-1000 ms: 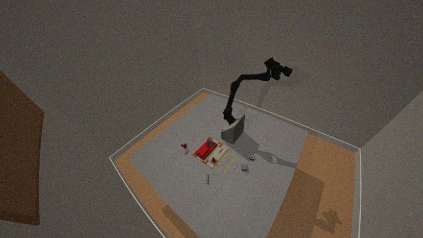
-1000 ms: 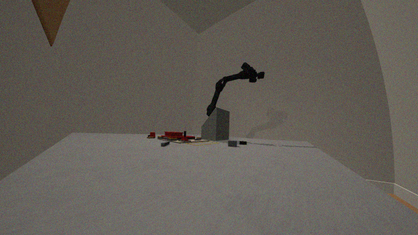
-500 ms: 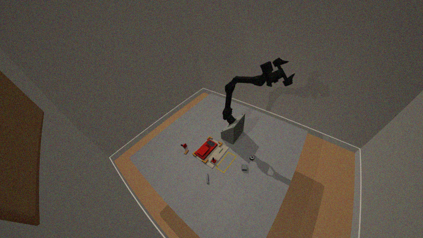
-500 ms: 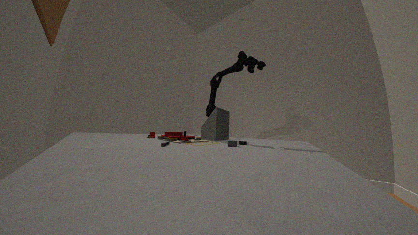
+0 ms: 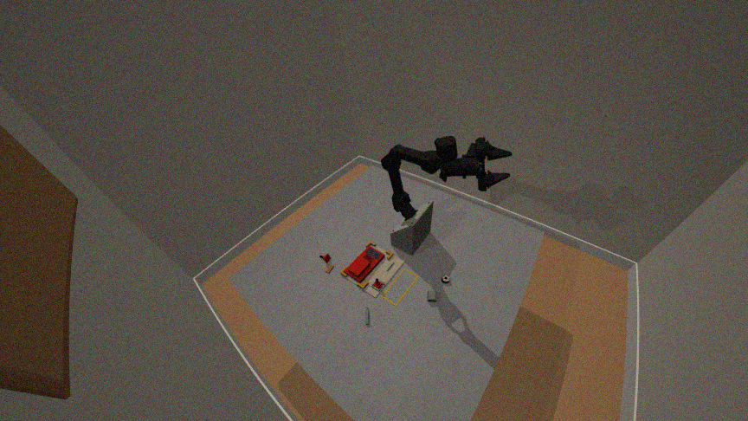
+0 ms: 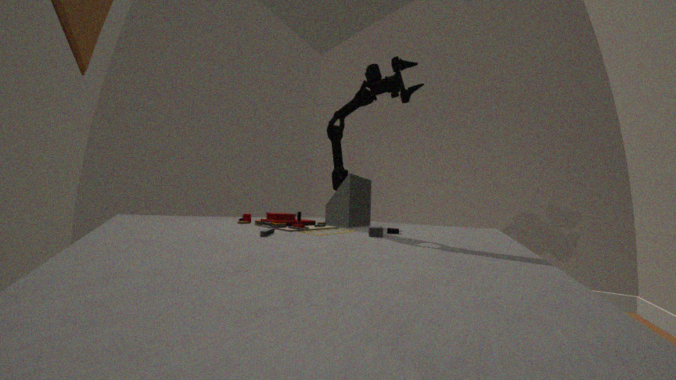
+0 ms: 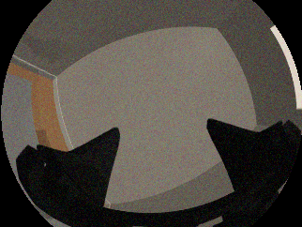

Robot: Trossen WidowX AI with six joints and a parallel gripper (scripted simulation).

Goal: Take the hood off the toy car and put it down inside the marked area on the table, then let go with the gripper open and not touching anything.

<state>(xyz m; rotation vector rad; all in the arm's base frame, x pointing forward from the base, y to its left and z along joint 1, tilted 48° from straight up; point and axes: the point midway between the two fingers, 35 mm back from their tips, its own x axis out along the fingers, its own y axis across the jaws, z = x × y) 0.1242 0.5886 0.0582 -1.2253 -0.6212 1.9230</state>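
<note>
Now: the hood 25 cm ahead of my gripper tip, 49 cm to the right of it and 60 cm below it. Round my gripper tip: dark wheel 7 cm ahead, 10 cm to the right, 64 cm below.
</note>
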